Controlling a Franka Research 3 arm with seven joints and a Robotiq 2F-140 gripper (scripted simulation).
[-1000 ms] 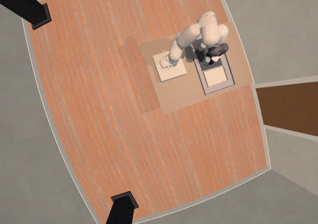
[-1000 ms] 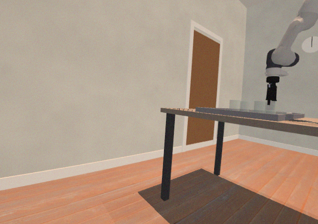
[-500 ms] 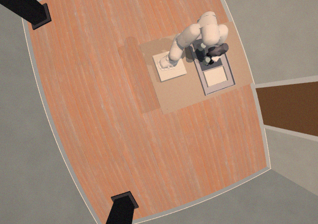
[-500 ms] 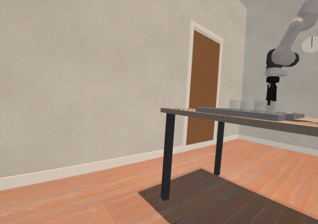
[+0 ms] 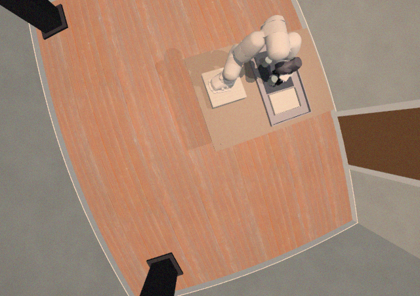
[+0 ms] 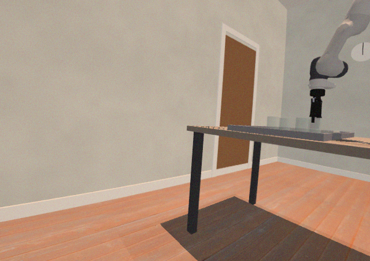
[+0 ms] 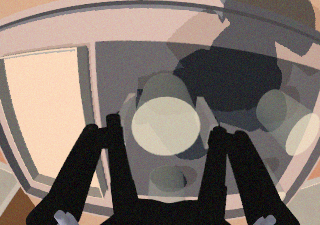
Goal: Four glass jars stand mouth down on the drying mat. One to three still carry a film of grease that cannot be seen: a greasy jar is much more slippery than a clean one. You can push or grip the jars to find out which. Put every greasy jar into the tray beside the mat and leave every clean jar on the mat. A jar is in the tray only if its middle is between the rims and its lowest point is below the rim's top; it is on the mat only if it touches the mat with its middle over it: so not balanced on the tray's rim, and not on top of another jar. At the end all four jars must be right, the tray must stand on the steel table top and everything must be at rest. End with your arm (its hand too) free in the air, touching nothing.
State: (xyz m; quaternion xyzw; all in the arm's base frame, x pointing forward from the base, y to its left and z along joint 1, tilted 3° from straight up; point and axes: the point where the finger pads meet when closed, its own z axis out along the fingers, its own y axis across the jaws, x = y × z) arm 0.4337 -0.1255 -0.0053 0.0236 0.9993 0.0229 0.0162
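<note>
My hand is 70 mm short of the tray, 220 mm to the left of it and 60 mm above it. Also, from my hand: grey drying mat 90 mm ahead, 100 mm to the left, 70 mm below.
</note>
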